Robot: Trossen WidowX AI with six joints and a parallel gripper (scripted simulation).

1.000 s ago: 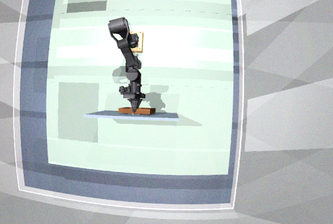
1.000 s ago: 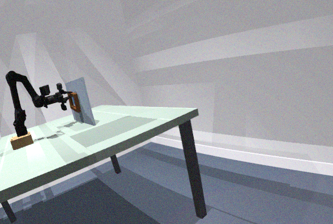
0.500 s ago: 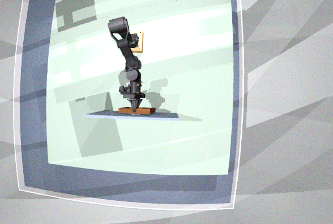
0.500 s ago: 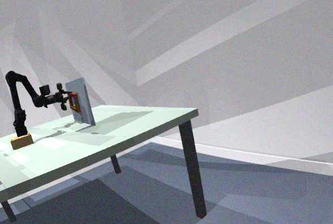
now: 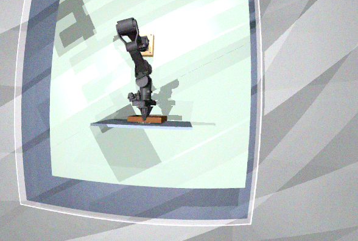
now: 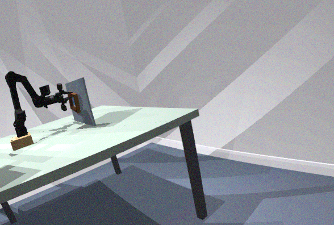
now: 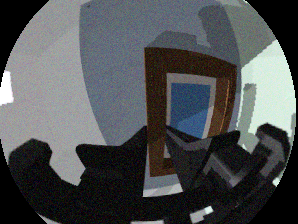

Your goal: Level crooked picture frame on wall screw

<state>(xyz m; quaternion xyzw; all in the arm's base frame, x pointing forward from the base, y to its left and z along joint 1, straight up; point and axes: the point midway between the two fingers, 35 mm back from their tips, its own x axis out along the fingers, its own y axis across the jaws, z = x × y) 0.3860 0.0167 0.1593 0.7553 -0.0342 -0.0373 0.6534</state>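
The picture frame is 5 cm below my gripper tip and 1 cm to the left of it. From my gripper tip the other things lie so: wall panel 6 cm below, 1 cm to the right, 1 cm ahead.
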